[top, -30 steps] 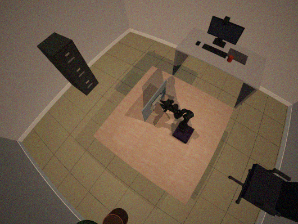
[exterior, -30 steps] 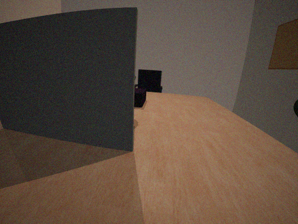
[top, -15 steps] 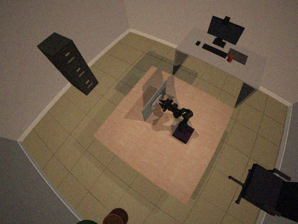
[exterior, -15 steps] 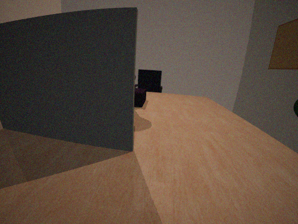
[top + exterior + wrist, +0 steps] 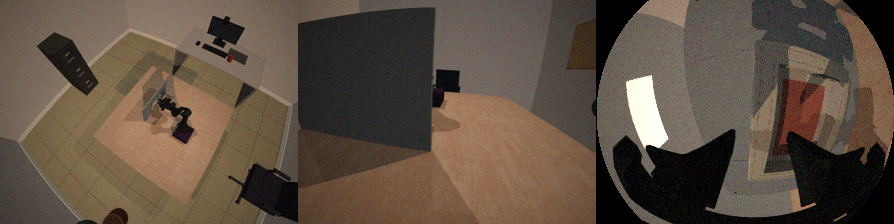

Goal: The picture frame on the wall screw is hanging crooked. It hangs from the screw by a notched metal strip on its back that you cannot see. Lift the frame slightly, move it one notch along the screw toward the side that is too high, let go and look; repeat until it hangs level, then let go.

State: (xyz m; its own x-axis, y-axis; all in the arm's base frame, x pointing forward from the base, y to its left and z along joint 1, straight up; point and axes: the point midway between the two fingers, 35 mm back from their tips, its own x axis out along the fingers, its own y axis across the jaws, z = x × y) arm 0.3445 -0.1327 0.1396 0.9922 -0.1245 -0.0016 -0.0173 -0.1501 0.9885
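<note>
Now: gripper tip 50 mm above the picture frame and 20 mm short of it. From my gripper tip the other things lie so: grey wall panel: 60 mm below, 30 mm ahead, 10 mm to the right.
</note>
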